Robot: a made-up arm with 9 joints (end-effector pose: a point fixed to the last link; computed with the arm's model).
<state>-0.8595 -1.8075 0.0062 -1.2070 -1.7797 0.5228 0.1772 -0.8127 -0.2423</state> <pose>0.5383 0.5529 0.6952 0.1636 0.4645 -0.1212</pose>
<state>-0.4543 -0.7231 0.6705 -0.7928 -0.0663 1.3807 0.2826 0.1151 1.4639</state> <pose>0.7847 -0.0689 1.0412 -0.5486 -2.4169 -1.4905</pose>
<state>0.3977 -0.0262 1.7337 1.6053 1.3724 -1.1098 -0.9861 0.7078 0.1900</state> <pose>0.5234 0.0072 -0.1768 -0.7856 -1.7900 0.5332</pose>
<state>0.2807 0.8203 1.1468 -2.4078 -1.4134 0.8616 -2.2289 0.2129 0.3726</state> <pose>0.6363 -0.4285 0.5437 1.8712 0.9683 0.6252</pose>
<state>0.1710 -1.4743 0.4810 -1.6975 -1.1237 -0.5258 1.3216 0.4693 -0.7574</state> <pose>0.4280 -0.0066 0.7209 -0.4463 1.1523 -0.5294</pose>
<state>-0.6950 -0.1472 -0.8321 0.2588 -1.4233 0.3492 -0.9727 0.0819 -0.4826</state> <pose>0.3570 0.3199 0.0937 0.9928 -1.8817 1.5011</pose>
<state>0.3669 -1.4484 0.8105 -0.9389 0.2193 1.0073 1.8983 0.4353 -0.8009</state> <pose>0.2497 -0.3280 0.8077 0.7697 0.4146 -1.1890</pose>
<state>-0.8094 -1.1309 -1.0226 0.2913 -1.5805 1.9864 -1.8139 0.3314 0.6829</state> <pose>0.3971 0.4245 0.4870 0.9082 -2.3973 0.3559</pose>
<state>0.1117 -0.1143 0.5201 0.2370 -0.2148 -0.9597 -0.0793 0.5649 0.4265</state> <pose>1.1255 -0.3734 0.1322 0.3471 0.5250 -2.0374</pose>
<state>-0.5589 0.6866 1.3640 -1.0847 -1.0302 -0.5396 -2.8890 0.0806 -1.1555</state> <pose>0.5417 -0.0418 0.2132 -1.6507 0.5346 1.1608</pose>
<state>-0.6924 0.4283 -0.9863 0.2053 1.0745 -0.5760 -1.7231 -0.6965 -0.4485</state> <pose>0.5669 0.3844 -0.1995 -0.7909 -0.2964 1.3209</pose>
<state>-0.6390 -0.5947 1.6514 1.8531 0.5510 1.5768 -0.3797 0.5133 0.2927</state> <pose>0.9458 0.4465 -0.0315 -0.6902 -0.2233 -0.8070</pose>
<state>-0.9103 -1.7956 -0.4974 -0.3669 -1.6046 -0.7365 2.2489 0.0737 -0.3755</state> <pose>0.4391 0.1416 0.5418 -2.8318 0.4652 -0.1376</pose>
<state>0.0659 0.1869 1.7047 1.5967 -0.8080 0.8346 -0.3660 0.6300 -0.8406</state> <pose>1.0051 -0.1954 0.1473 -1.0639 -0.4173 -1.7363</pose>
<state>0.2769 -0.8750 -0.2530 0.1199 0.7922 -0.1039 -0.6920 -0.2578 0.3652</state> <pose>0.9445 -0.8436 0.6868 -0.9509 -0.6753 -2.1610</pose>
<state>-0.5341 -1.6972 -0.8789 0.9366 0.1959 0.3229 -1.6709 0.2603 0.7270</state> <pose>1.0766 0.0307 0.6311 -1.2354 -0.5474 -1.4844</pose>
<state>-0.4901 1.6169 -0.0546 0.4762 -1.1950 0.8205 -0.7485 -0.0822 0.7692</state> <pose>0.0993 0.2823 0.2680 -0.0649 0.5621 1.0552</pose>
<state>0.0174 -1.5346 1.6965 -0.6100 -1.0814 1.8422 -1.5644 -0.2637 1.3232</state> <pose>0.2085 -0.4321 0.6103 0.3609 -0.1832 2.2752</pose>
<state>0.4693 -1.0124 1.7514 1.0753 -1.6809 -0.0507 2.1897 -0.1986 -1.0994</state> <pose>0.2177 -0.2855 0.4583 -0.6325 -0.4624 0.9896</pose>
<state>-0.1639 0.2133 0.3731 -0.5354 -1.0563 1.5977 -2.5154 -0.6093 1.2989</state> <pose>0.9228 -0.1972 0.3860 -1.9374 -0.4448 -1.5709</pose>
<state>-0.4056 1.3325 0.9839 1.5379 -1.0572 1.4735 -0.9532 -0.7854 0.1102</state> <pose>0.4033 0.2448 -0.0494 -0.4799 -0.5013 0.9131</pose>
